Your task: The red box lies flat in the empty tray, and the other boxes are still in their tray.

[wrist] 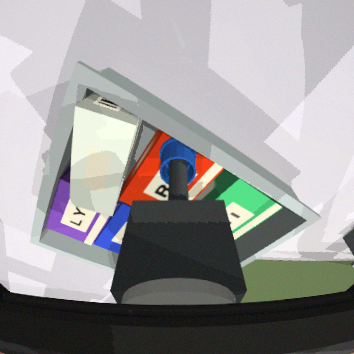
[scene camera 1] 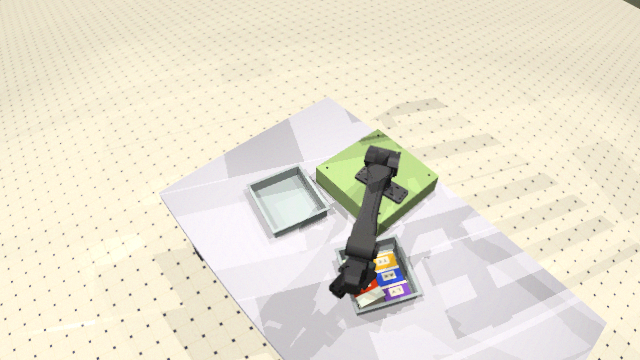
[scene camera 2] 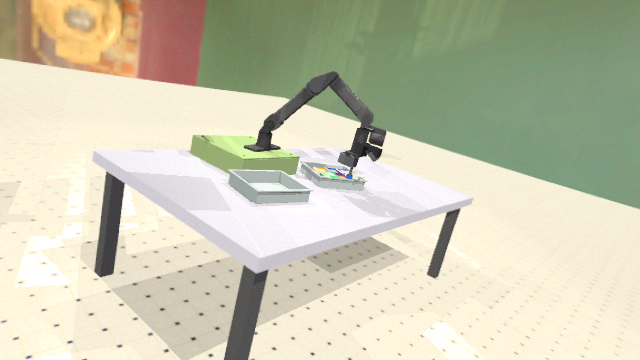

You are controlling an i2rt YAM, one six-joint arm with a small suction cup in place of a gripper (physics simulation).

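Pixels of known places: hand at its tool point: point(wrist: 177, 146) point(scene camera 2: 347, 182); arm's base at its link origin: point(scene camera 2: 262, 148).
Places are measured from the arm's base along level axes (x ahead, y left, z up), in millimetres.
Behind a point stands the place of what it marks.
The red box point(wrist: 147, 172) @[z -48, x 357, y 185 mm] point(scene camera 1: 368, 286) @[z -47, x 343, y 187 mm] lies flat in the full tray point(scene camera 1: 413, 277) @[z -36, x 231, y 290 mm] point(scene camera 2: 333, 183) @[z -63, x 342, y 83 mm] point(wrist: 211, 140) @[z -66, x 375, y 130 mm] near the table's front right. My blue suction cup point(wrist: 177, 159) @[z -59, x 375, y 159 mm] point(scene camera 2: 348, 176) sits pressed on the red box's top face, just above its label. A white box point(wrist: 100, 158) @[z -24, x 388, y 210 mm] point(scene camera 1: 370, 298) @[z -24, x 384, y 221 mm] leans tilted beside it, partly over a purple box point(wrist: 60, 211) @[z -46, x 310, y 286 mm] point(scene camera 1: 396, 291) @[z -46, x 303, y 271 mm]. A blue box point(scene camera 1: 388, 276) @[z -46, x 273, y 219 mm] point(wrist: 109, 232) @[z -45, x 276, y 240 mm], a yellow box point(scene camera 1: 386, 260) @[z -47, x 226, y 179 mm] and a green box point(wrist: 246, 200) @[z -36, x 332, y 100 mm] also lie in this tray. The empty grey tray point(scene camera 1: 261, 210) @[z -36, x 341, y -283 mm] point(scene camera 2: 268, 195) @[z -56, x 305, y -360 mm] stands apart to the left.
The arm is mounted on a green base block point(scene camera 1: 340, 172) @[z 0, x 46, y -154 mm] point(scene camera 2: 214, 150) @[z -23, x -90, y -208 mm] point(wrist: 291, 277) @[z -52, x 125, y -22 mm] behind both trays. The arm's forearm hangs over the full tray's left side in scene camera 1. The white table point(scene camera 1: 223, 251) @[z -86, x 538, y -295 mm] point(scene camera 2: 178, 192) @[z -86, x 92, y -562 mm] ends close in front of the full tray.
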